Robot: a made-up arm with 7 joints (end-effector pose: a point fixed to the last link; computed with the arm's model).
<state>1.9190 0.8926 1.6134 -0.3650 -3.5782 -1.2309 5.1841</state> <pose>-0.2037 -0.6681 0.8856 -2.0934 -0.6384 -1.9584</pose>
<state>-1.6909 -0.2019 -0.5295 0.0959 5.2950 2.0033 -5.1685</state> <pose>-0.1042 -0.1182 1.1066 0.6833 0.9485 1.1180</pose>
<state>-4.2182 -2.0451 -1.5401 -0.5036 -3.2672 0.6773 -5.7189</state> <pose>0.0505 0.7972 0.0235 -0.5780 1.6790 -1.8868</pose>
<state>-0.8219 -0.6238 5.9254 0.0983 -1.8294 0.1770 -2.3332</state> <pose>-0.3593 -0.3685 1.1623 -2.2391 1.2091 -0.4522</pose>
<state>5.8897 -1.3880 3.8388 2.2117 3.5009 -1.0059 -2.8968</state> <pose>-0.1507 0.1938 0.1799 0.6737 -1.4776 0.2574</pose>
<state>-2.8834 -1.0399 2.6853 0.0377 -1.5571 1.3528 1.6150</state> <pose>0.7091 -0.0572 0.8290 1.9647 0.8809 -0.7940</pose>
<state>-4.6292 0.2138 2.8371 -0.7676 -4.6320 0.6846 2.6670</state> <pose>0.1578 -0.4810 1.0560 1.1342 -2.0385 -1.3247</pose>
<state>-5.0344 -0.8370 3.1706 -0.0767 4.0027 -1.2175 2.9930</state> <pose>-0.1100 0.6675 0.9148 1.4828 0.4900 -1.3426</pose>
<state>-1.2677 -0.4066 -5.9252 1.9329 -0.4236 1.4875 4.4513</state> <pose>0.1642 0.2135 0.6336 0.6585 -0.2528 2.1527</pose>
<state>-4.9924 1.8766 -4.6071 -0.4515 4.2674 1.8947 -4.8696</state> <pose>0.3510 -0.5533 0.0480 0.2204 1.0291 -2.3686</pose>
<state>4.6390 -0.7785 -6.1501 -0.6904 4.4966 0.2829 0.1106</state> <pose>0.0032 -0.8135 0.7127 0.2751 2.1274 1.9774</pose>
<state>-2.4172 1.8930 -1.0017 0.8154 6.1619 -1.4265 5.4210</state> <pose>-0.6273 0.3539 -0.0102 -0.5325 2.0654 -2.2706</pose>
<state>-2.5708 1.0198 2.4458 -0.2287 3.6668 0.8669 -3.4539</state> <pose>-0.7436 0.3703 0.6750 1.3525 0.0620 2.1080</pose>
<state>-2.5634 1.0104 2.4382 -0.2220 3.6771 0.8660 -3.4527</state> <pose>-0.7373 0.3755 0.6861 1.3705 0.0493 2.0936</pose>
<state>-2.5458 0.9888 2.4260 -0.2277 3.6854 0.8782 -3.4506</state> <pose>-0.7256 0.3815 0.7009 1.3764 0.0376 2.0854</pose>
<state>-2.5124 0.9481 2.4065 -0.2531 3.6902 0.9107 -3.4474</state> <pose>-0.7055 0.3874 0.7214 1.3638 0.0275 2.0883</pose>
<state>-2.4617 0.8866 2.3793 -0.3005 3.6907 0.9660 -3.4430</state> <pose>-0.6760 0.3909 0.7469 1.3302 0.0168 2.1055</pose>
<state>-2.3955 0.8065 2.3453 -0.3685 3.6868 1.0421 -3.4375</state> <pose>-0.6380 0.3888 0.7753 1.2757 0.0014 2.1388</pose>
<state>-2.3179 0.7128 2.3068 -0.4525 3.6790 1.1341 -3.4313</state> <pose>-0.5941 0.3784 0.8031 1.2010 -0.0245 2.1863</pose>
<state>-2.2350 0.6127 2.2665 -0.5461 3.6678 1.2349 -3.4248</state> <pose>-0.5488 0.3589 0.8260 1.1071 -0.0635 2.2431</pose>
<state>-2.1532 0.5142 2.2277 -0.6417 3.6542 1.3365 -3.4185</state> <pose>-0.5063 0.3330 0.8412 0.9967 -0.1143 2.3008</pose>
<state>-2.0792 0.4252 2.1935 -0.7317 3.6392 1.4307 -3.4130</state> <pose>-0.4705 0.3049 0.8478 0.8773 -0.1694 2.3509</pose>
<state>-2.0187 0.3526 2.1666 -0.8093 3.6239 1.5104 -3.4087</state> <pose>-0.4434 0.2794 0.8472 0.7611 -0.2186 2.3883</pose>
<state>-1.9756 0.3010 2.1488 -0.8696 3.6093 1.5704 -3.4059</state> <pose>-0.4254 0.2602 0.8423 0.6617 -0.2530 2.4131</pose>
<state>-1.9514 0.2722 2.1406 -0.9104 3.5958 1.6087 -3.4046</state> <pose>-0.4159 0.2487 0.8354 0.5889 -0.2673 2.4291</pose>
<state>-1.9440 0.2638 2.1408 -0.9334 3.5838 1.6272 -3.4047</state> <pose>-0.4133 0.2443 0.8281 0.5440 -0.2629 2.4401</pose>
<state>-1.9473 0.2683 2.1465 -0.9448 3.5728 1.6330 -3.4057</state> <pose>-0.4151 0.2445 0.8208 0.5182 -0.2466 2.4486</pose>
